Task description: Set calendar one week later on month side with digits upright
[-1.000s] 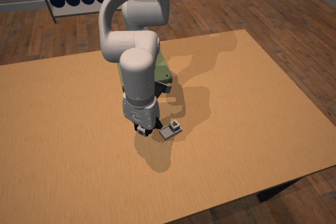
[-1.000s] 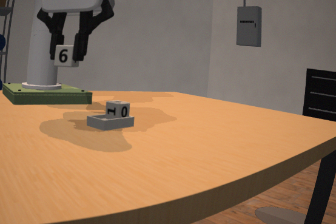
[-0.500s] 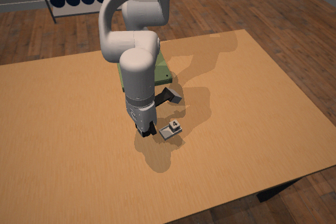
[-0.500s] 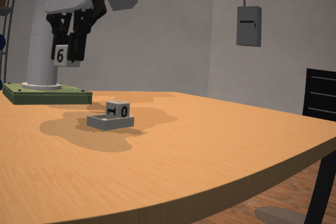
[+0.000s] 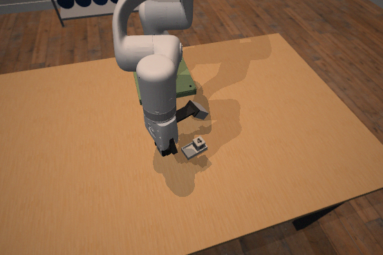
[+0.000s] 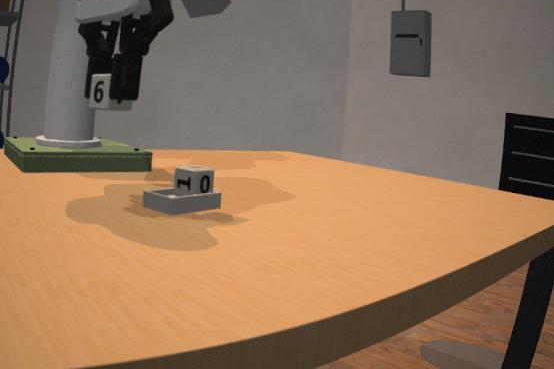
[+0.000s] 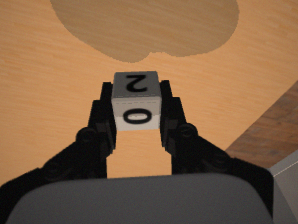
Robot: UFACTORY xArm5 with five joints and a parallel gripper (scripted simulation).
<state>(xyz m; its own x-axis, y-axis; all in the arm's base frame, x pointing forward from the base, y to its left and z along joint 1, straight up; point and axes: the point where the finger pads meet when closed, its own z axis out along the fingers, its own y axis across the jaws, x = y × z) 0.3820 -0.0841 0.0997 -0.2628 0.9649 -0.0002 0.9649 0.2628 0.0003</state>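
My gripper is now 120 mm above the tray, 110 mm to the right of it and 30 mm past it. Round my hand: digit cube: 10 mm below.
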